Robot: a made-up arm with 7 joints. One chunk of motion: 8 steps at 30 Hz.
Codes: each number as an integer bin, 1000 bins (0 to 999) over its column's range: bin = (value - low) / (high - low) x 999, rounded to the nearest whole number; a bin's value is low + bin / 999 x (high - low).
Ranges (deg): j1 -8..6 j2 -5..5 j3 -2..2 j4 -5..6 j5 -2..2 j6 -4..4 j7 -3..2
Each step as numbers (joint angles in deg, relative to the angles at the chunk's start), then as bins.
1 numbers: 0.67 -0.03 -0.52 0.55 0.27 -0.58 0.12
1 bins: 619 497 370 504 567 427 623
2 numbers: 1.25 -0.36 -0.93 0.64 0.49 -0.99 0.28
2 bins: 660 464 267 512 622 376 655
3 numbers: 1.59 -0.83 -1.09 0.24 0.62 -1.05 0.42
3 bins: 684 417 227 476 654 368 683
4 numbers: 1.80 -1.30 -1.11 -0.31 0.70 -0.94 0.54
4 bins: 699 370 222 426 674 382 707
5 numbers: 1.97 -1.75 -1.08 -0.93 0.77 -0.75 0.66
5 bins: 711 325 230 370 692 406 731
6 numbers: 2.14 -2.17 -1.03 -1.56 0.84 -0.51 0.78
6 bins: 724 283 242 312 709 436 755
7 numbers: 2.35 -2.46 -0.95 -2.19 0.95 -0.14 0.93
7 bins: 739 254 262 255 737 482 785
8 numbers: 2.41 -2.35 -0.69 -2.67 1.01 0.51 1.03
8 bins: 743 265 327 212 752 563 805
